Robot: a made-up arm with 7 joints. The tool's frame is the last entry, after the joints. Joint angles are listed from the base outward. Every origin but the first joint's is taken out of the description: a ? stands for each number. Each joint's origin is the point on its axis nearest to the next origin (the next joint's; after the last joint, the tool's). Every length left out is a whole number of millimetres.
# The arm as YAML. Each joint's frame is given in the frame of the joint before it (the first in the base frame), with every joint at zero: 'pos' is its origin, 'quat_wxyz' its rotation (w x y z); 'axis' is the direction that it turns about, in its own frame. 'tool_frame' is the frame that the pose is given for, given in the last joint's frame.
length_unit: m
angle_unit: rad
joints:
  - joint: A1
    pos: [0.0, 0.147, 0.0]
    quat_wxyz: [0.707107, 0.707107, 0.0, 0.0]
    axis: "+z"
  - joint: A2
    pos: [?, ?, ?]
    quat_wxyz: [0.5, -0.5, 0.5, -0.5]
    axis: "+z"
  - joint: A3
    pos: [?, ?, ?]
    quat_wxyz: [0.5, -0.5, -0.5, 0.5]
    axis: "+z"
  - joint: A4
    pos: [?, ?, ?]
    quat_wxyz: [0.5, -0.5, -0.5, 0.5]
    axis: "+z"
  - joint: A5
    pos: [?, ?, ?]
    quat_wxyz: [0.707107, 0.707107, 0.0, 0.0]
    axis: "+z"
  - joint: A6
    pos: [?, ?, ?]
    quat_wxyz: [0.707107, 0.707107, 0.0, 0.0]
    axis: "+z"
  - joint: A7
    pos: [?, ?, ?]
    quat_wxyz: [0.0, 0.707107, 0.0, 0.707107]
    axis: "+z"
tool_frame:
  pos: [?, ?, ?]
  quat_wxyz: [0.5, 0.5, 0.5, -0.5]
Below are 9 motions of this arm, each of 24 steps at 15 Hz.
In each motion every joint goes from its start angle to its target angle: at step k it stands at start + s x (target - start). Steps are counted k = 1, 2, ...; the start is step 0. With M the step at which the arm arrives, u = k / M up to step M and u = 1 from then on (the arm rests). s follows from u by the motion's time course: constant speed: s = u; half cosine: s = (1 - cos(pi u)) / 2; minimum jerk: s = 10 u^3 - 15 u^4 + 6 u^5.
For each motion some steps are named. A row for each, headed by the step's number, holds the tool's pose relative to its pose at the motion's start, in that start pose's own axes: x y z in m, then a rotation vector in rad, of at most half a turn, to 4 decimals.
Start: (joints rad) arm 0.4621 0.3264 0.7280 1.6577 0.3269 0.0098 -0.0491
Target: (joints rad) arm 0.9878 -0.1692 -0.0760 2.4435 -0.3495 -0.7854 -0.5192
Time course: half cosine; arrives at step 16
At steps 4, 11, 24:
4: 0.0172 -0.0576 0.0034 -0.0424 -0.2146 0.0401
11: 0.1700 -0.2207 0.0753 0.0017 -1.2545 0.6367
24: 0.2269 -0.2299 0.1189 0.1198 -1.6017 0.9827

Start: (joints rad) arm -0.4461 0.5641 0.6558 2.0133 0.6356 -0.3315 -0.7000
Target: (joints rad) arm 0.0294 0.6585 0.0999 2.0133 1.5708 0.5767 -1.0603
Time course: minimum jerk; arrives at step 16
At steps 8, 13, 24:
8: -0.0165 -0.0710 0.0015 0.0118 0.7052 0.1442
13: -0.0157 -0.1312 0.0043 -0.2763 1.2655 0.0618
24: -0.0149 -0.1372 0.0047 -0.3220 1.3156 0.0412

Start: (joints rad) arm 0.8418 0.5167 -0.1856 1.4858 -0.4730 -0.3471 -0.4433
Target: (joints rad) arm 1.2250 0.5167 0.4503 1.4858 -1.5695 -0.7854 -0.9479
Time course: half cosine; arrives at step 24
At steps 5, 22, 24:
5: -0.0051 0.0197 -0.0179 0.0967 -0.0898 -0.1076
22: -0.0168 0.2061 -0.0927 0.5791 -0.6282 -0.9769
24: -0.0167 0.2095 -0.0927 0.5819 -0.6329 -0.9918

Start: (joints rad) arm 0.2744 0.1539 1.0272 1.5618 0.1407 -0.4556 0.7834
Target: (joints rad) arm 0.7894 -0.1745 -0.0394 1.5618 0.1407 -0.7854 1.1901
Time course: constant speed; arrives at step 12
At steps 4, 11, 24:
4: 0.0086 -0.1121 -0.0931 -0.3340 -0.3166 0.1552
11: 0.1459 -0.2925 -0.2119 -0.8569 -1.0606 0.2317
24: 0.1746 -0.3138 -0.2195 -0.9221 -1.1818 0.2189

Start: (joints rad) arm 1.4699 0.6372 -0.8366 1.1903 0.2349 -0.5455 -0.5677
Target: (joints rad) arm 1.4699 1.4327 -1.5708 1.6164 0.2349 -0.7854 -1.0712
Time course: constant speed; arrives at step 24
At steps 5, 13, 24:
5: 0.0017 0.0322 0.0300 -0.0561 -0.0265 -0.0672
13: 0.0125 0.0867 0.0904 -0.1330 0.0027 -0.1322
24: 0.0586 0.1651 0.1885 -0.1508 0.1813 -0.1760

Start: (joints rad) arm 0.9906 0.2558 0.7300 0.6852 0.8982 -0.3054 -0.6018
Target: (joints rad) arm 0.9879 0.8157 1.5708 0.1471 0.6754 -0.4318 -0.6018
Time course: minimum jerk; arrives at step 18
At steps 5, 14, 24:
5: 0.0352 0.0084 -0.0284 0.0899 -0.0748 0.0514
14: 0.2116 0.0402 -0.1065 0.4762 -0.2753 0.4654
24: 0.2251 0.0389 -0.1082 0.4956 -0.2738 0.5121

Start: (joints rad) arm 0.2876 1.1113 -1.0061 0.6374 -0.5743 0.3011 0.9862
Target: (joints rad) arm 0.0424 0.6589 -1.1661 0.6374 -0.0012 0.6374 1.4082
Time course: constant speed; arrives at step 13
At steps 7, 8, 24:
7: 0.1357 -0.0622 -0.0310 -0.4825 -0.1955 -0.0008
8: 0.1537 -0.0745 -0.0337 -0.5598 -0.2171 -0.0039
24: 0.2374 -0.1461 -0.0398 -0.9717 -0.2962 -0.0278

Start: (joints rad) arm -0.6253 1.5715 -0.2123 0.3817 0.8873 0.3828 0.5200
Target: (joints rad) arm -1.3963 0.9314 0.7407 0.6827 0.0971 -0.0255 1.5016
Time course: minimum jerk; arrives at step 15
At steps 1, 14, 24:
1: -0.0004 -0.0006 -0.0006 -0.0039 0.0001 -0.0018
14: -0.2533 -0.0905 -0.0380 -1.1545 0.2827 -0.3704
24: -0.2540 -0.0903 -0.0376 -1.1566 0.2842 -0.3708

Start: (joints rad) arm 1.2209 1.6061 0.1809 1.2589 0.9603 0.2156 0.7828
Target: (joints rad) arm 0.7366 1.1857 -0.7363 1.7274 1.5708 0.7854 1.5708
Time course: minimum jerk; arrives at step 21
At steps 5, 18, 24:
5: -0.0319 -0.0220 -0.0252 -0.1875 0.0765 0.1239
18: -0.2518 -0.3735 -0.0234 -1.7389 0.4033 1.9092
24: -0.2527 -0.3832 -0.0181 -1.7645 0.3965 1.9728

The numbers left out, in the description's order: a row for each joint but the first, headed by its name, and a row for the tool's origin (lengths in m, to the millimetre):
A2: 0.0 0.0 0.0
A3: 0.299 0.0 0.0
A4: 0.0 0.0 0.0
A5: 0.0 0.254 0.0
A6: 0.0 0.0 0.0
A7: 0.0 0.0 0.0
tool: 0.0 0.0 0.0

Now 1 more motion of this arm.
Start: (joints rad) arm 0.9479 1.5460 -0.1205 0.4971 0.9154 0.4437 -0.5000
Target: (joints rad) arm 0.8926 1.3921 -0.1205 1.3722 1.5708 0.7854 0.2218
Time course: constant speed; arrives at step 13
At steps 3, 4, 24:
3: 0.0129 -0.0415 0.0362 -0.4110 0.0178 0.0497
4: 0.0162 -0.0539 0.0501 -0.5517 0.0255 0.0607
24: 0.0211 -0.1193 0.1994 -1.8641 0.1687 0.0361

